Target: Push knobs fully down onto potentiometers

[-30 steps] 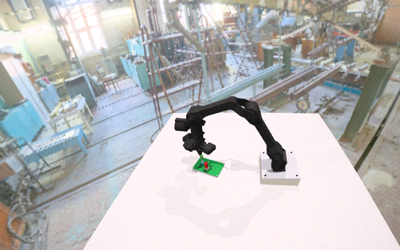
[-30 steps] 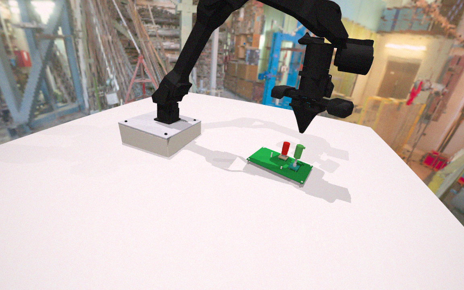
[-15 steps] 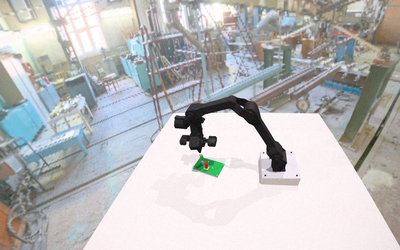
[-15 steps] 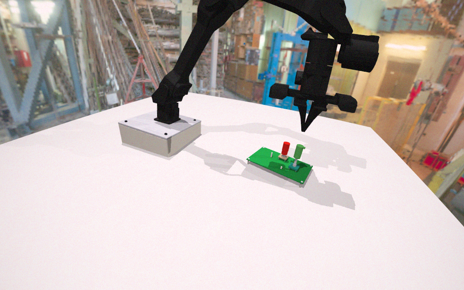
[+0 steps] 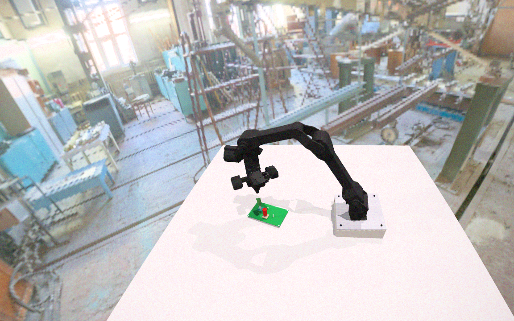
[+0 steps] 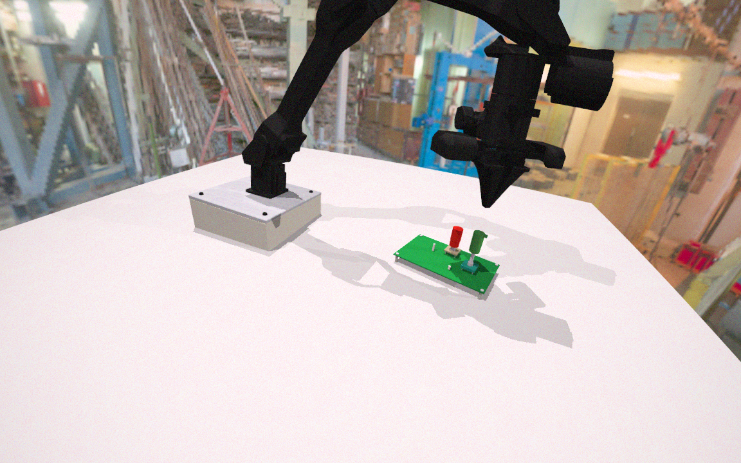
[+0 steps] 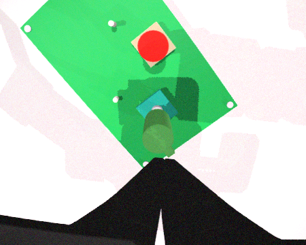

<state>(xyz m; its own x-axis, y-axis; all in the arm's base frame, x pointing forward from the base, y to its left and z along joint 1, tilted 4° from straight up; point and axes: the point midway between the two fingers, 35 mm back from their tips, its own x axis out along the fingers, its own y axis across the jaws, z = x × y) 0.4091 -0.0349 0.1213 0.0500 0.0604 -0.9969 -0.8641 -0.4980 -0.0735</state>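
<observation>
Right now my gripper tip is 6 cm above the green knob. Round my gripper tip: red knob 8 cm below, 4 cm to the left, 3 cm behind.
</observation>
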